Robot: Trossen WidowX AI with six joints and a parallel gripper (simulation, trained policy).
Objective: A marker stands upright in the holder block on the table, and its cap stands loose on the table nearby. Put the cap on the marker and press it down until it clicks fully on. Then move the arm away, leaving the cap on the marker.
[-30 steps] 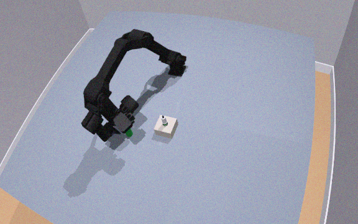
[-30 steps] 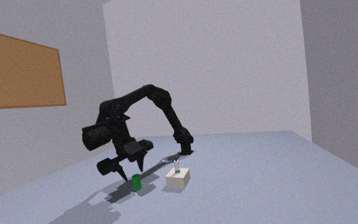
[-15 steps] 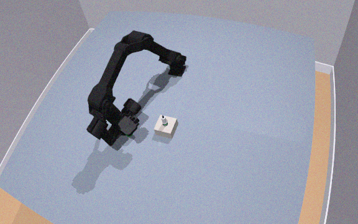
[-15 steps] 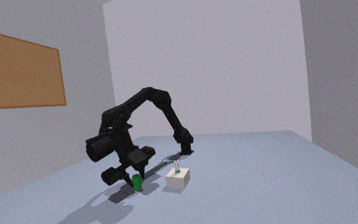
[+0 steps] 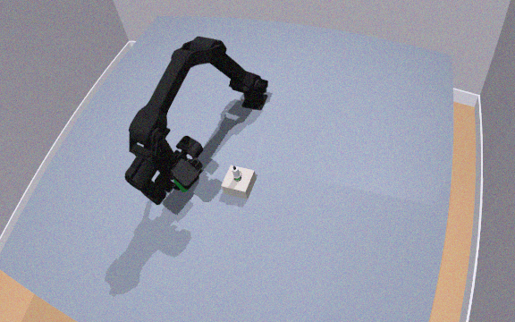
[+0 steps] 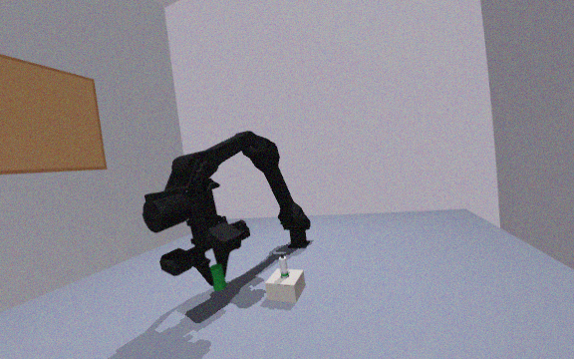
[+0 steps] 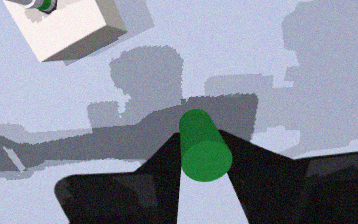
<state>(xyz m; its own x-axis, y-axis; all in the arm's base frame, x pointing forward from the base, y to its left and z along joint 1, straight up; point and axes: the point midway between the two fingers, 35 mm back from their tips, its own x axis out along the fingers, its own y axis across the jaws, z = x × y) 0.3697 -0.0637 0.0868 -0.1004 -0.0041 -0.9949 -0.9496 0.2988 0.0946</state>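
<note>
The white marker is 7 cm behind my gripper tip, 13 cm to the left of it and 2 cm above it. From my gripper tip the other things lie so: holder block (7 cm behind, 13 cm to the left, 3 cm below); then green cap (1 cm above).
</note>
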